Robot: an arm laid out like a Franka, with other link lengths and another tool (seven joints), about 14 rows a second.
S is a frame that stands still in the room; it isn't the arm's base.
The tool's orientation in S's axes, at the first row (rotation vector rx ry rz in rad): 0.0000, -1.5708, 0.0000
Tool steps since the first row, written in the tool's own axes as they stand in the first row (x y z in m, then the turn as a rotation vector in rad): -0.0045, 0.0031, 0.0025, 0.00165, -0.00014, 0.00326; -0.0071, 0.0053, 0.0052, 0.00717, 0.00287, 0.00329; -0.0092, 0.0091, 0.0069, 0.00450, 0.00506, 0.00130; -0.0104, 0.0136, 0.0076, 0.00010, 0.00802, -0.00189; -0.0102, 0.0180, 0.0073, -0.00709, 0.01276, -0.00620; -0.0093, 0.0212, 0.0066, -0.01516, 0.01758, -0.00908; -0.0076, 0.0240, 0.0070, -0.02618, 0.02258, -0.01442; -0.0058, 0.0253, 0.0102, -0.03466, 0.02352, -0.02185; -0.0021, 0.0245, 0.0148, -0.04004, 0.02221, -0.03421; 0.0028, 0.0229, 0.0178, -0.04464, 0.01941, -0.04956; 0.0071, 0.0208, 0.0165, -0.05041, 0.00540, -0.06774; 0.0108, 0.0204, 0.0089, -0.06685, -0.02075, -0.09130; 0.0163, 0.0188, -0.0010, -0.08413, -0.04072, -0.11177
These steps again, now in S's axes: -0.0025, 0.0031, -0.0045, -0.00326, -0.00014, 0.00165; -0.0052, 0.0053, -0.0071, -0.00329, 0.00287, 0.00717; -0.0069, 0.0091, -0.0092, -0.00130, 0.00506, 0.00450; -0.0076, 0.0136, -0.0104, 0.00189, 0.00802, 0.00010; -0.0073, 0.0180, -0.0102, 0.00620, 0.01276, -0.00709; -0.0066, 0.0212, -0.0093, 0.00908, 0.01758, -0.01516; -0.0070, 0.0240, -0.0076, 0.01442, 0.02258, -0.02618; -0.0102, 0.0253, -0.0058, 0.02185, 0.02352, -0.03466; -0.0148, 0.0245, -0.0021, 0.03421, 0.02221, -0.04004; -0.0178, 0.0229, 0.0028, 0.04956, 0.01941, -0.04464; -0.0165, 0.0208, 0.0071, 0.06774, 0.00540, -0.05041; -0.0089, 0.0204, 0.0108, 0.09130, -0.02075, -0.06685; 0.0010, 0.0188, 0.0163, 0.11177, -0.04072, -0.08413
